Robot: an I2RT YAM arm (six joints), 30 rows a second.
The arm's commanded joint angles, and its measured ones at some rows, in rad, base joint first. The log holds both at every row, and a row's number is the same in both.
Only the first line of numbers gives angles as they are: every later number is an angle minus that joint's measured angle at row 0.
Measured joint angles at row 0: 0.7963, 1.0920, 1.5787, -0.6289, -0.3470, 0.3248
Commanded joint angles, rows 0 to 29: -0.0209, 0.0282, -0.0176, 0.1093, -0.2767, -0.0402; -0.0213, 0.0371, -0.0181, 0.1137, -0.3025, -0.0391; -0.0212, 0.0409, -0.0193, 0.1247, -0.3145, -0.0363; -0.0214, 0.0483, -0.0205, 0.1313, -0.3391, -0.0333; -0.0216, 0.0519, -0.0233, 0.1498, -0.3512, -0.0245; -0.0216, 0.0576, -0.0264, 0.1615, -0.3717, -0.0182; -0.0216, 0.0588, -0.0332, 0.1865, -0.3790, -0.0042; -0.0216, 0.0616, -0.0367, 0.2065, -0.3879, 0.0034; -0.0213, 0.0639, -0.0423, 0.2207, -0.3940, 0.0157; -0.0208, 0.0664, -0.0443, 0.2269, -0.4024, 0.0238; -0.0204, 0.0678, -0.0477, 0.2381, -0.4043, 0.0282; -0.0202, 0.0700, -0.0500, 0.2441, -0.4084, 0.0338; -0.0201, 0.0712, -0.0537, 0.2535, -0.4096, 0.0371; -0.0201, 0.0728, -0.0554, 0.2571, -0.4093, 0.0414; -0.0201, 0.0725, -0.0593, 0.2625, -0.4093, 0.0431; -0.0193, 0.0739, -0.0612, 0.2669, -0.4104, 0.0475; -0.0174, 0.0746, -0.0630, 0.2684, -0.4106, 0.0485; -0.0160, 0.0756, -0.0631, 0.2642, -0.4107, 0.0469; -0.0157, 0.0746, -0.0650, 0.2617, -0.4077, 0.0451; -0.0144, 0.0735, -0.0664, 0.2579, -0.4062, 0.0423; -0.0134, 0.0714, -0.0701, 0.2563, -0.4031, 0.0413; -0.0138, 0.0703, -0.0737, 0.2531, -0.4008, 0.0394; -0.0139, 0.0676, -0.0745, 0.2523, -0.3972, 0.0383; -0.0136, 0.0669, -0.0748, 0.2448, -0.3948, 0.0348; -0.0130, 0.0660, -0.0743, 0.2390, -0.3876, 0.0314; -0.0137, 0.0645, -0.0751, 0.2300, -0.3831, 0.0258; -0.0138, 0.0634, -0.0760, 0.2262, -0.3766, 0.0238; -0.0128, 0.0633, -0.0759, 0.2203, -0.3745, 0.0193; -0.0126, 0.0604, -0.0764, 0.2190, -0.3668, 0.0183; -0.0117, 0.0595, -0.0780, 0.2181, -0.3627, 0.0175
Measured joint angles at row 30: -0.0168, 0.0774, -0.0759, 0.1927, -0.3768, 0.0401
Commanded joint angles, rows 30 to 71: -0.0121, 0.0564, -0.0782, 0.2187, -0.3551, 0.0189; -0.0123, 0.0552, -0.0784, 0.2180, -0.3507, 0.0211; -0.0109, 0.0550, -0.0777, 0.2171, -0.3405, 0.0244; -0.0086, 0.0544, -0.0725, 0.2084, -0.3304, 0.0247; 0.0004, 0.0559, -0.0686, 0.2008, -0.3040, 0.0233; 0.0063, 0.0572, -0.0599, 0.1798, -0.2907, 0.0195; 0.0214, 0.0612, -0.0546, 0.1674, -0.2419, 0.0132; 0.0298, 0.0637, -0.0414, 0.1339, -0.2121, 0.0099; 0.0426, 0.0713, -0.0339, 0.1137, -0.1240, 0.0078; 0.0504, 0.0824, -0.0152, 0.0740, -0.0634, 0.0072; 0.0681, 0.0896, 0.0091, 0.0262, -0.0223, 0.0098; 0.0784, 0.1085, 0.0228, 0.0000, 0.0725, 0.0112; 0.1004, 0.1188, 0.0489, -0.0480, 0.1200, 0.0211; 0.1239, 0.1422, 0.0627, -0.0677, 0.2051, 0.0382; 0.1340, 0.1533, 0.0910, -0.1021, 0.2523, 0.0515; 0.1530, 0.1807, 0.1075, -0.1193, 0.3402, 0.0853; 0.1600, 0.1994, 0.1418, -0.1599, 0.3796, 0.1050; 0.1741, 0.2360, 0.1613, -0.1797, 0.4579, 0.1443; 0.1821, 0.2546, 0.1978, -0.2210, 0.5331, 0.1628; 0.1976, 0.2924, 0.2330, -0.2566, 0.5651, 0.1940; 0.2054, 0.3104, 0.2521, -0.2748, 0.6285, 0.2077; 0.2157, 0.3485, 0.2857, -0.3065, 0.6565, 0.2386; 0.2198, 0.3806, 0.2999, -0.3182, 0.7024, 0.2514; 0.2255, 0.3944, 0.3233, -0.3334, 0.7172, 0.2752; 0.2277, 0.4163, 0.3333, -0.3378, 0.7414, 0.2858; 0.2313, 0.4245, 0.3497, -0.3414, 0.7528, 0.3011; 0.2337, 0.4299, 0.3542, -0.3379, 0.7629, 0.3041; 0.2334, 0.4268, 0.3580, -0.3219, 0.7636, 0.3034; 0.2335, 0.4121, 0.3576, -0.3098, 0.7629, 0.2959; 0.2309, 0.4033, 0.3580, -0.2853, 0.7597, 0.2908; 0.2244, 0.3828, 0.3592, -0.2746, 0.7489, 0.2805; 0.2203, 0.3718, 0.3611, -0.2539, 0.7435, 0.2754; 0.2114, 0.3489, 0.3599, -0.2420, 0.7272, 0.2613; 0.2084, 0.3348, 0.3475, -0.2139, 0.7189, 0.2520; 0.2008, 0.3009, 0.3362, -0.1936, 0.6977, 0.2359; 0.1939, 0.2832, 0.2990, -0.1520, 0.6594, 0.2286; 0.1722, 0.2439, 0.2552, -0.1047, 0.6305, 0.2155; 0.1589, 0.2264, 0.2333, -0.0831, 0.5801, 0.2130; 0.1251, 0.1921, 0.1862, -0.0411, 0.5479, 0.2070; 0.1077, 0.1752, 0.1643, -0.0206, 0.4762, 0.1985; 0.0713, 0.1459, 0.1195, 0.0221, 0.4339, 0.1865; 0.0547, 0.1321, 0.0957, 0.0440, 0.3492, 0.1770
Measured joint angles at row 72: 0.1301, 0.2212, 0.1797, -0.1308, 0.5814, 0.2259
